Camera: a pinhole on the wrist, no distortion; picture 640 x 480 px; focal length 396.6 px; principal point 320.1 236.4 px. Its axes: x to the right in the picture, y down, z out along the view. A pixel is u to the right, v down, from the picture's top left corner.
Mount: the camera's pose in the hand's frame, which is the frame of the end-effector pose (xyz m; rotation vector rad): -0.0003 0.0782 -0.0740 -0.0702 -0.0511 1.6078
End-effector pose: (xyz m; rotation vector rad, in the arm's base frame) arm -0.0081 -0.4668 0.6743 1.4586 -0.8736 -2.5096
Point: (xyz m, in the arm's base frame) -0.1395 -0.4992 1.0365
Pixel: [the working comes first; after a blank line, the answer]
In the camera's frame: 0.1675 0.1638 0.3196

528 440
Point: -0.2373 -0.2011 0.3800
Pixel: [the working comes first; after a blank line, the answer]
In the camera's frame: -0.4240 -0.2527 0.2416

outside the picture
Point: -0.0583 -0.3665 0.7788
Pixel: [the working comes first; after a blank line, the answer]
In the camera's frame: -0.0960 0.0779 0.2021

132 389
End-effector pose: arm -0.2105 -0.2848 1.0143 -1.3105 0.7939 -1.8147
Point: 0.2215 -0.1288 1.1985
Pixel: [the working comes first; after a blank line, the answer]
In the camera's frame: -0.2224 0.0932 0.5367

156 305
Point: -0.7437 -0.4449 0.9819
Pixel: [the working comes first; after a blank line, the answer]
In the camera's frame: -0.0829 -0.1875 -0.4533

behind the camera
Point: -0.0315 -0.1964 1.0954
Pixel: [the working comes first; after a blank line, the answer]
In the camera's frame: -0.1543 0.0552 0.2663

90 319
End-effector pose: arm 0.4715 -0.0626 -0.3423 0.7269 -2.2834 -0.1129
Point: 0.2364 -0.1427 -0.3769
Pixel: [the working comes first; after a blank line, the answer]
In the camera's frame: -0.0542 -0.1754 0.2533

outside the picture
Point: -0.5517 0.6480 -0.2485
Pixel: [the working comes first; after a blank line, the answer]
In the camera's frame: 1.0038 -0.3544 0.5871

outside the picture
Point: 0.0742 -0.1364 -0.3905
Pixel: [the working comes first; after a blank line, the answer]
In the camera's frame: 0.0186 -0.2689 0.3650

outside the picture
